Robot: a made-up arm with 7 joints. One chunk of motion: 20 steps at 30 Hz.
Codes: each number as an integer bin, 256 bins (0 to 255) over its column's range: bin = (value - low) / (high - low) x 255, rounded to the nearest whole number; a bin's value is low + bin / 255 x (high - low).
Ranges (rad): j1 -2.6..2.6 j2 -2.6..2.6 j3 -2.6..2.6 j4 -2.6..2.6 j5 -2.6..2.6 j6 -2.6..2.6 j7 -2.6..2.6
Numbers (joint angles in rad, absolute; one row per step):
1: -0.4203 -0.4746 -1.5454 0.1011 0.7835 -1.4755 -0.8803
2: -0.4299 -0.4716 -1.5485 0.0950 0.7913 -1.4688 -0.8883
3: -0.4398 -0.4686 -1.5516 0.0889 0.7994 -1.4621 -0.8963
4: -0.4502 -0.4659 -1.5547 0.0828 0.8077 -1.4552 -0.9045
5: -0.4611 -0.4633 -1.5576 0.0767 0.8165 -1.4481 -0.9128
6: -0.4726 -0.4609 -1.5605 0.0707 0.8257 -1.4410 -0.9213
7: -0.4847 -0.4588 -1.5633 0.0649 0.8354 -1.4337 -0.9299
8: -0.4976 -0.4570 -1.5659 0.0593 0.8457 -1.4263 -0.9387
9: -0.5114 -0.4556 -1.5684 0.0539 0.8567 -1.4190 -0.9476
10: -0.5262 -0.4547 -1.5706 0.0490 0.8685 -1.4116 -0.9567
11: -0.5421 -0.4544 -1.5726 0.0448 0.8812 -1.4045 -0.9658
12: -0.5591 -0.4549 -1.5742 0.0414 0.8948 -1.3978 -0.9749
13: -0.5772 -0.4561 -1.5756 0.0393 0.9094 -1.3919 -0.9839
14: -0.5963 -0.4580 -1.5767 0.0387 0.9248 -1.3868 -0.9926
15: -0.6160 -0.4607 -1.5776 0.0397 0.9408 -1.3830 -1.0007
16: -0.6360 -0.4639 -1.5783 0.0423 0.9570 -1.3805 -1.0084
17: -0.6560 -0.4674 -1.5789 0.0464 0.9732 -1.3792 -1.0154
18: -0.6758 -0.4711 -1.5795 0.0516 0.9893 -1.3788 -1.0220
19: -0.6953 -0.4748 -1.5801 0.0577 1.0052 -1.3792 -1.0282
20: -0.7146 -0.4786 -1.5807 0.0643 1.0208 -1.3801 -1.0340
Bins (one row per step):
1: 107 104 52 132 166 55 84
2: 106 104 52 132 166 55 84
3: 106 105 51 132 167 56 84
4: 105 105 51 132 167 56 83
5: 105 105 51 131 168 56 83
6: 104 105 51 131 168 57 82
7: 104 105 51 131 168 57 82
8: 103 105 51 130 169 58 81
9: 102 105 51 130 170 58 81
10: 102 105 50 130 170 58 81
11: 101 105 50 130 171 59 80
12: 100 105 50 130 171 59 80
13: 99 105 50 129 172 59 79
14: 98 105 50 129 173 59 79
15: 97 105 50 129 174 60 78
16: 96 105 50 130 174 60 78
17: 95 105 50 130 175 60 78
18: 94 104 50 130 176 60 77
19: 93 104 50 130 177 60 77
20: 92 104 50 131 178 60 77

